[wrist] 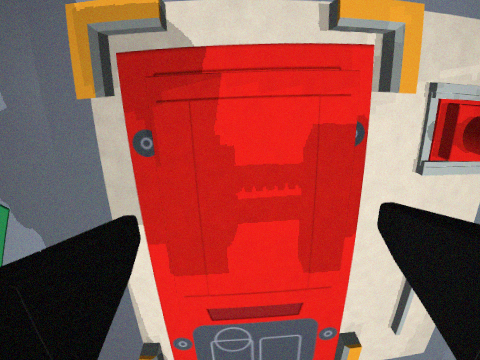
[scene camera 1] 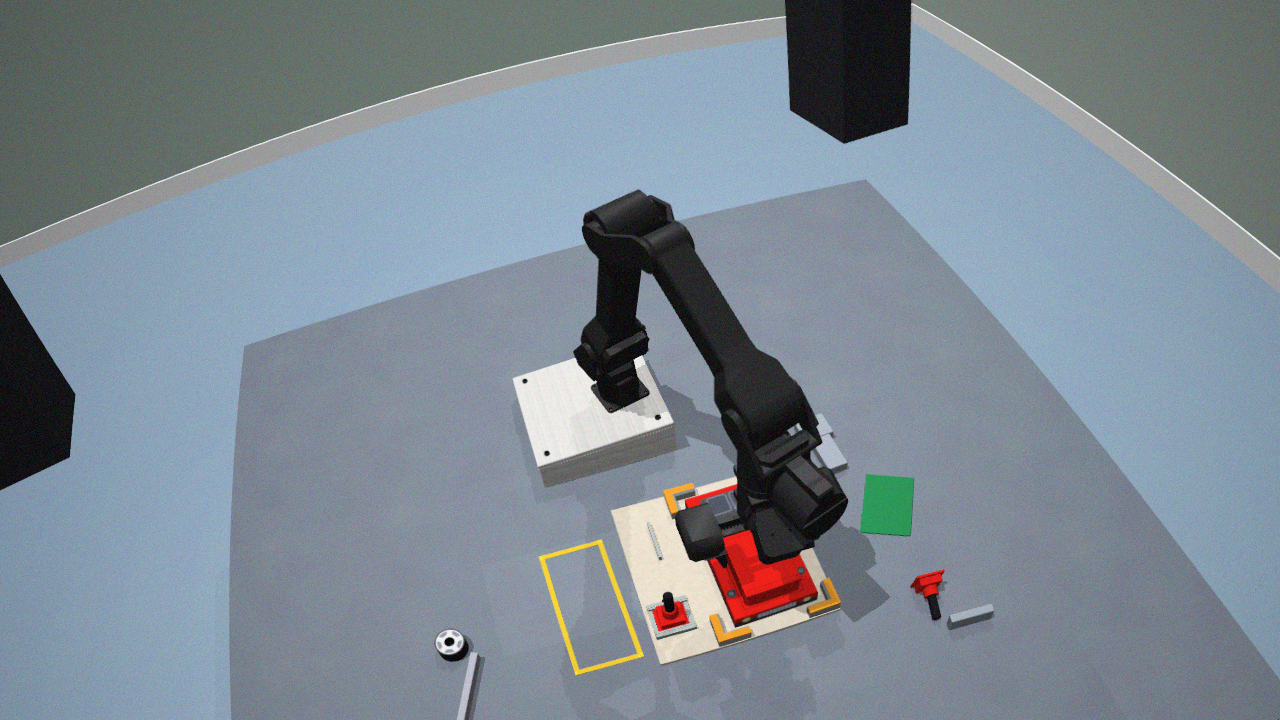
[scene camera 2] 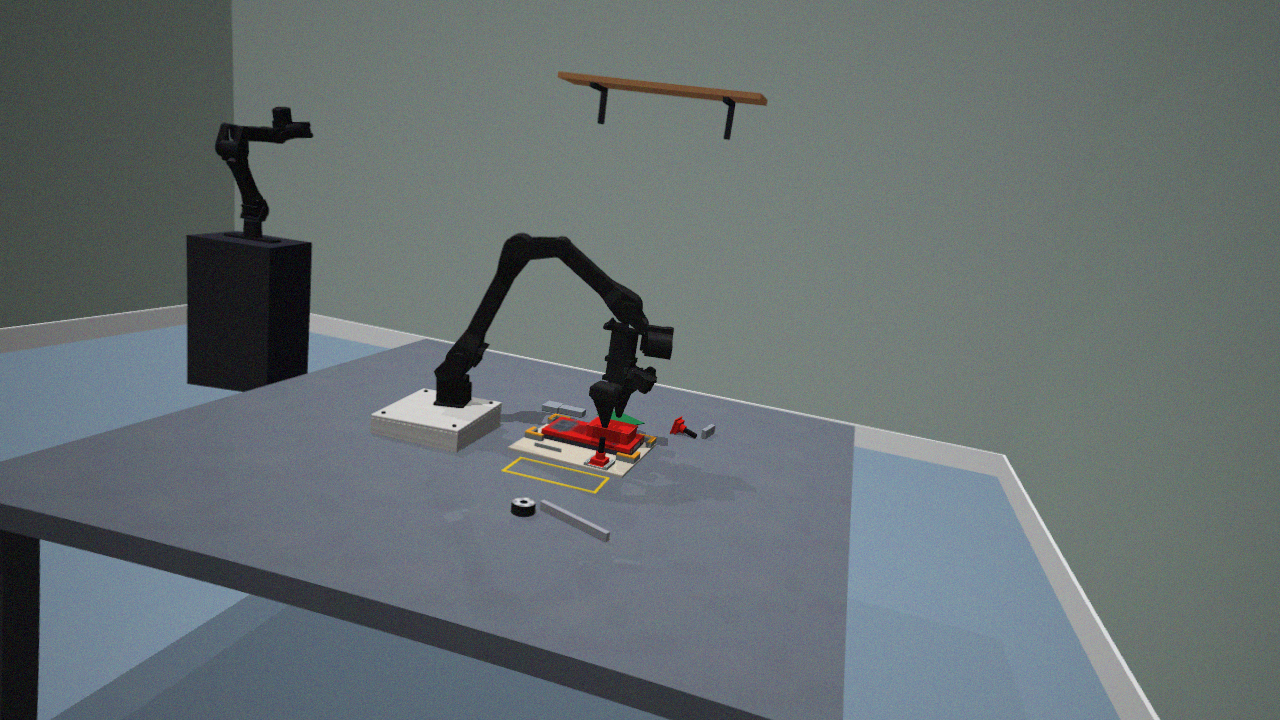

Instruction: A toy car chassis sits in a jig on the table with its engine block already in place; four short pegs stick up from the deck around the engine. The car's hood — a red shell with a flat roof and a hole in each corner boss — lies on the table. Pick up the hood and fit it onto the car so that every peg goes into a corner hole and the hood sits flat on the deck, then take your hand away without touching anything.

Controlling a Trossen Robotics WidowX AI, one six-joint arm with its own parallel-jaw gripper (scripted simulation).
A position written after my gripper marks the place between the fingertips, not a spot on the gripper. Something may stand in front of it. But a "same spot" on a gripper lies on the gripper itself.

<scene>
my gripper: wrist; scene camera 1 759, 553; scene camera 2
red hood: wrist 255, 168; scene camera 1; scene camera 2
same spot on red hood: [scene camera 1: 757, 582] = [scene camera 2: 624, 430]
same spot on my gripper: [wrist: 67, 294] = [scene camera 2: 623, 400]
</scene>
